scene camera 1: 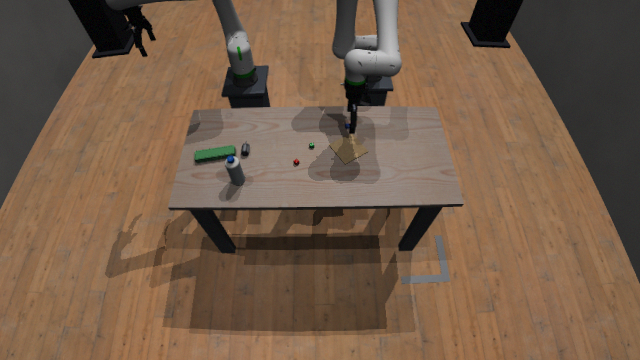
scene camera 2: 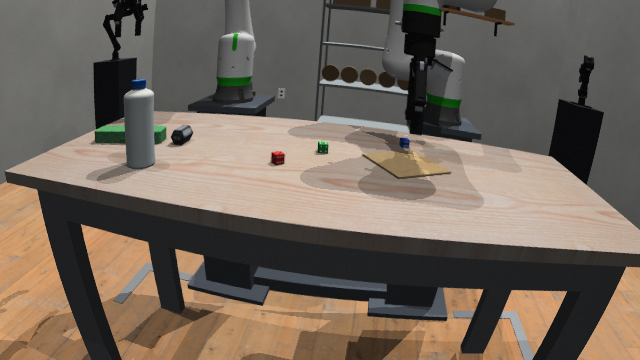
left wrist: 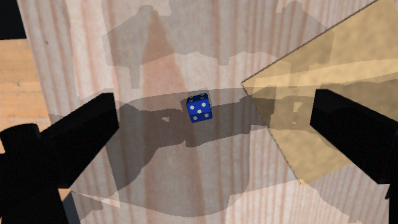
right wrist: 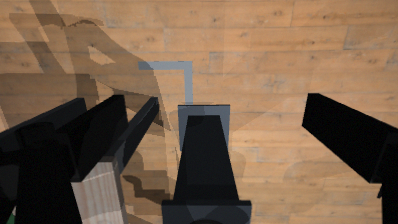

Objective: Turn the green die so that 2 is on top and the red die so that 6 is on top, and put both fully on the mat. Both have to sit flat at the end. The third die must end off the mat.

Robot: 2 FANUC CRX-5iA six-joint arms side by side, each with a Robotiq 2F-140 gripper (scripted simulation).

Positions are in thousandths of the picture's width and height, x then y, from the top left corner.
In view: my left gripper (scene camera 2: 645,351), my right gripper (right wrist: 539,493) and a tan mat (scene camera 2: 634,457).
The tan mat also shows in the left wrist view (left wrist: 873,266). My left gripper also shows in the left wrist view (left wrist: 539,489). The right wrist view misses the tan mat: it is out of frame.
